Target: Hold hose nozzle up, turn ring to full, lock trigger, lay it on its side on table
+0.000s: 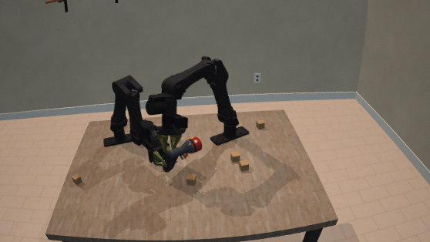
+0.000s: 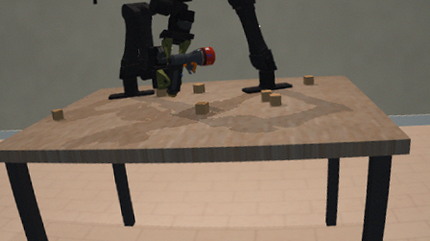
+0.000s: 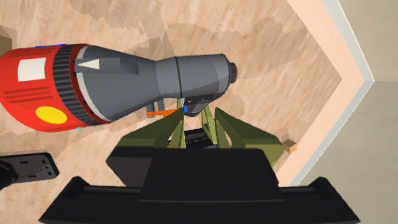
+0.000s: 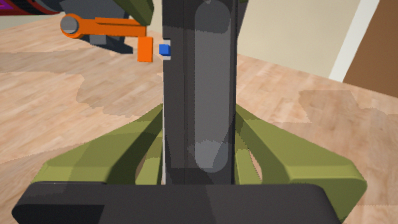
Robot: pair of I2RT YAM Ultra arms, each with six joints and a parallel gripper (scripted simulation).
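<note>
Now: left hand 10 mm to the right of the white trigger and 50 mm above it. The rest, counted from my left hand: red spray ring 20 mm behind, 100 mm to the left, 10 mm above.
My right hand is 2 cm to the right of the white trigger and 2 cm below it. The rest, counted from my right hand: red spray ring 2 cm behind, 11 cm to the left, 7 cm above.
</note>
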